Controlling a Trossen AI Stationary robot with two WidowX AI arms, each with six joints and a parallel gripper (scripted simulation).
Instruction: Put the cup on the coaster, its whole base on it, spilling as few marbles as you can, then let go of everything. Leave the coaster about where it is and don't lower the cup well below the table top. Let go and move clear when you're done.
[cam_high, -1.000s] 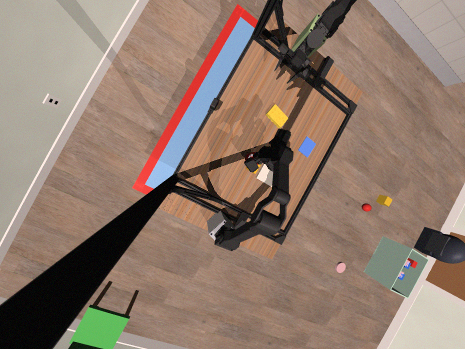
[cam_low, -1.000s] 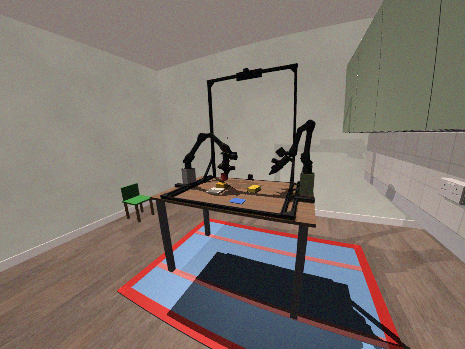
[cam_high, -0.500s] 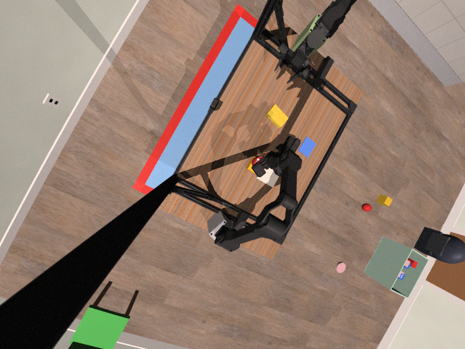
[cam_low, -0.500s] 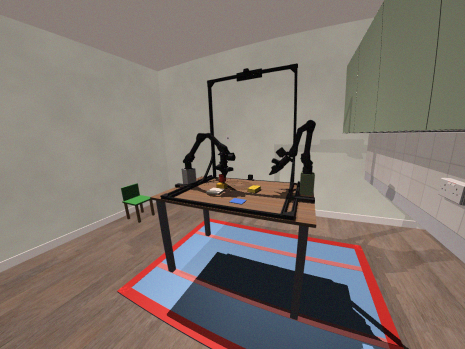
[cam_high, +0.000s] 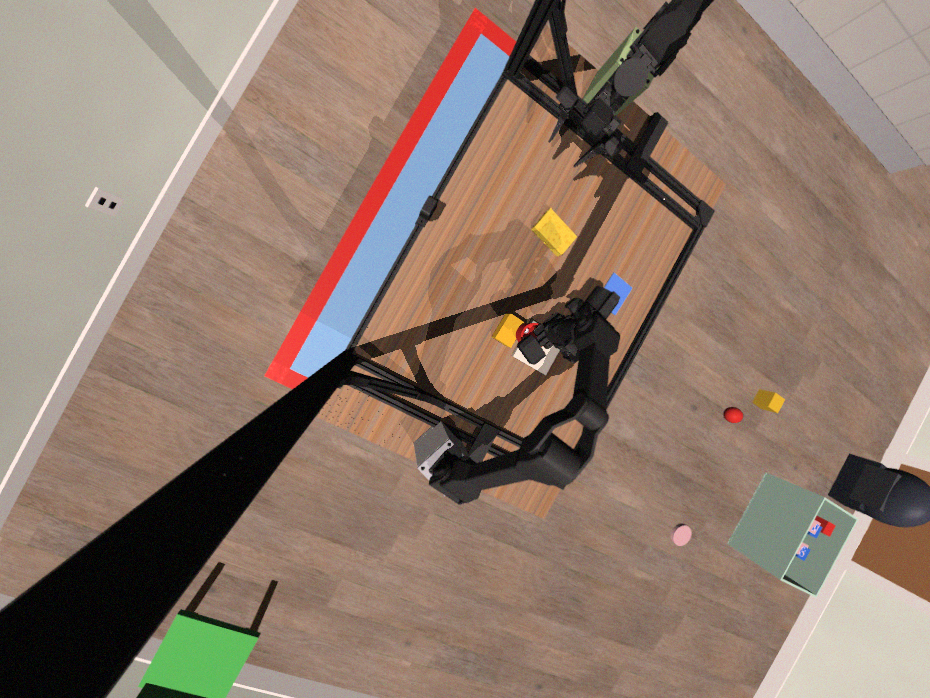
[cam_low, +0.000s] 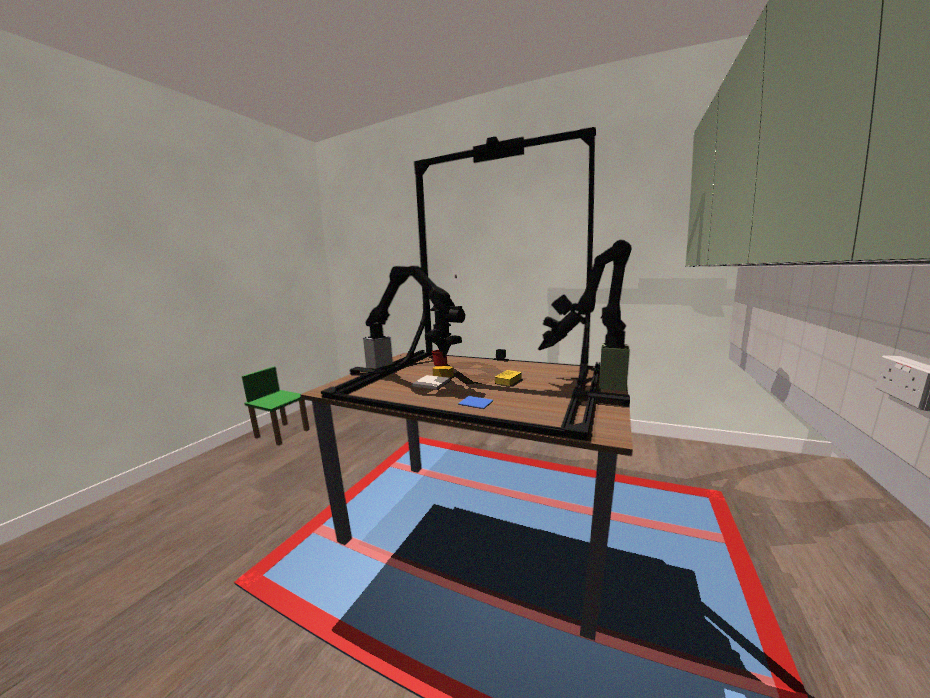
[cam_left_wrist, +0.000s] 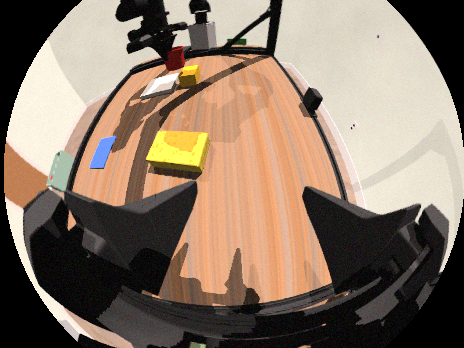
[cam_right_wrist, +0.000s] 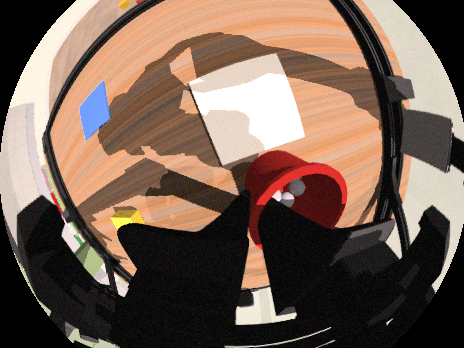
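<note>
Now: right hand 1 cm past the red cup, 2 cm to the left of it and 4 cm above it. From my right hand the other things lie so: white coaster: 6 cm ahead, 3 cm to the right, 13 cm below; then blue coaster: 21 cm ahead, 22 cm to the left, 13 cm below; then yellow block: 5 cm behind, 3 cm to the right, 12 cm below.
</note>
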